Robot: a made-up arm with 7 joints. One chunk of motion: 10 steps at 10 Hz.
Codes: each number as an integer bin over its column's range. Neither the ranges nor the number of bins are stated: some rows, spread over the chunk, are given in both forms.
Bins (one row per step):
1: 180 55 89 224 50 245 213
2: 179 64 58 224 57 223 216
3: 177 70 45 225 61 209 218
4: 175 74 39 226 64 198 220
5: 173 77 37 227 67 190 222
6: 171 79 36 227 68 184 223
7: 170 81 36 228 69 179 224
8: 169 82 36 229 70 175 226
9: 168 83 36 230 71 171 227
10: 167 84 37 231 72 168 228
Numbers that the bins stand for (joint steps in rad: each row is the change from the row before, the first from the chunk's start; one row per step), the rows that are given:
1: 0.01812 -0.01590 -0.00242 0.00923 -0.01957 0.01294 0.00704
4: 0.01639 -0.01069 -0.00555 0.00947 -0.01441 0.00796 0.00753
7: 0.01467 -0.00876 -0.00574 0.00972 -0.01256 0.00595 0.00781
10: 0.01363 -0.00794 -0.00568 0.01008 -0.01146 0.00479 0.00809
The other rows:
2: 0.01777 -0.01343 -0.00436 0.00923 -0.01699 0.01061 0.00725
3: 0.01708 -0.01178 -0.00518 0.00935 -0.01551 0.00913 0.00739
5: 0.01570 -0.00986 -0.00568 0.00960 -0.01330 0.00712 0.00767
6: 0.01501 -0.00931 -0.00574 0.00960 -0.01293 0.00648 0.00774
8: 0.01432 -0.00849 -0.00574 0.00984 -0.01220 0.00553 0.00795
9: 0.01398 -0.00822 -0.00574 0.00996 -0.01183 0.00511 0.00802

